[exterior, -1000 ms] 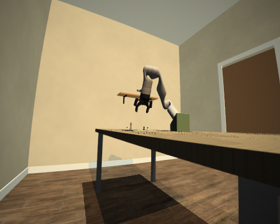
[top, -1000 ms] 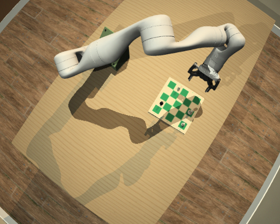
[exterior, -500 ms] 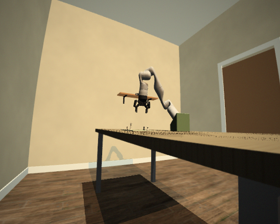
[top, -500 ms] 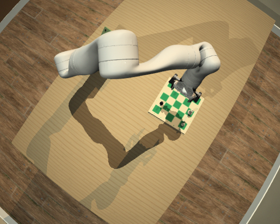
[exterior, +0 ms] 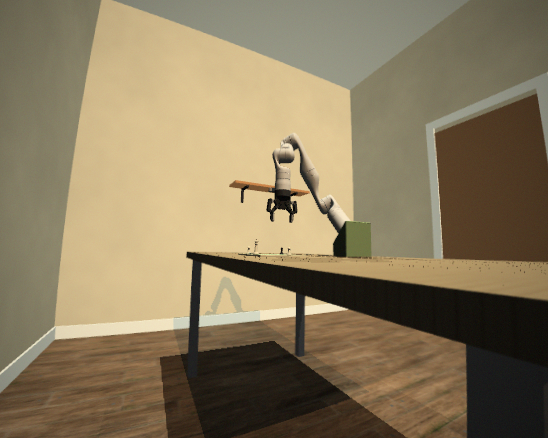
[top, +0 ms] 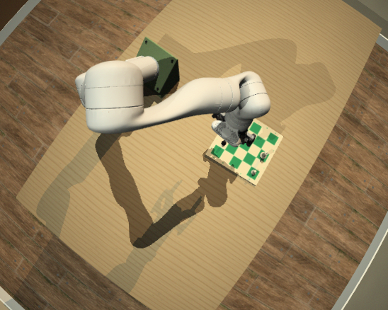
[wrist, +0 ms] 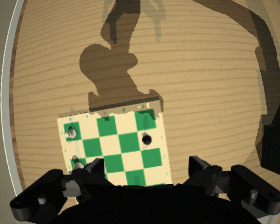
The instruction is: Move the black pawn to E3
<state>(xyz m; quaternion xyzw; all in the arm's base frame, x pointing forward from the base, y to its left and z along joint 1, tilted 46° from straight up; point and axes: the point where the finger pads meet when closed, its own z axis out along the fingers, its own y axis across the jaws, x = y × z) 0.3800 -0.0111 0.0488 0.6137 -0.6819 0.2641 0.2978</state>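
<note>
Now: hand 140 mm above the black pawn and 10 mm to the left of it. Also, from my hand: green-and-cream chessboard: 160 mm below, 70 mm ahead, 40 mm to the left.
</note>
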